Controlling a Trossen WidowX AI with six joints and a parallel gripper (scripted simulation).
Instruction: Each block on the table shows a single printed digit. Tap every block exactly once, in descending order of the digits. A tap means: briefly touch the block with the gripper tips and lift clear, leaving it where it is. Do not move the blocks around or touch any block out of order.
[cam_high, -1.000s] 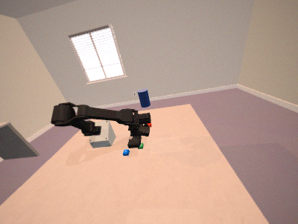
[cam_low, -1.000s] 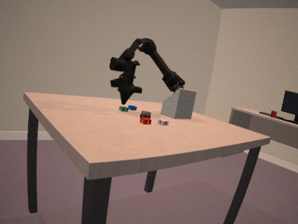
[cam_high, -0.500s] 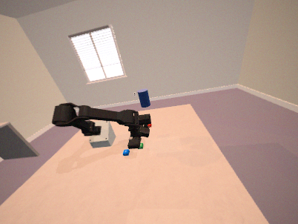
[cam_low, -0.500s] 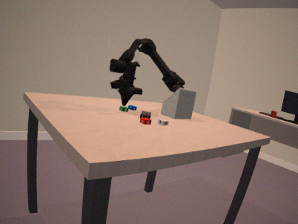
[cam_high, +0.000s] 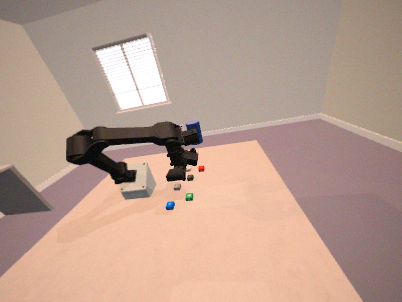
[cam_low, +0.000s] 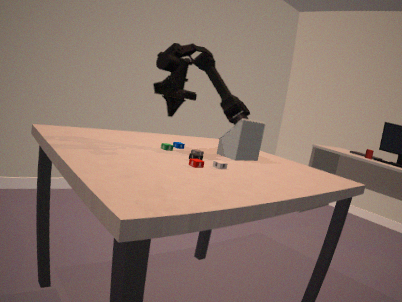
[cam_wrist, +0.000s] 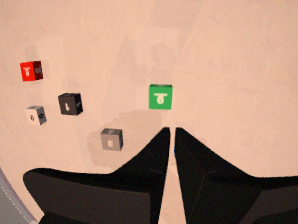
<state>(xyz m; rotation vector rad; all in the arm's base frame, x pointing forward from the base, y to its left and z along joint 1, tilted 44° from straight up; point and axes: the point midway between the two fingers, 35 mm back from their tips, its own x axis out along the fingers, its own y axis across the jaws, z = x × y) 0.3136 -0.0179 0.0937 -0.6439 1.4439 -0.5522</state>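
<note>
Right now my gripper tip is 30 mm short of the red block, 230 mm to the right of it and 110 mm above it. The rest, counted from my gripper tip: blue block 90 mm behind, 40 mm to the right, 110 mm below; grey block 90 mm behind, 90 mm to the left, 110 mm below; green block 10 mm to the left, 110 mm below.
</note>
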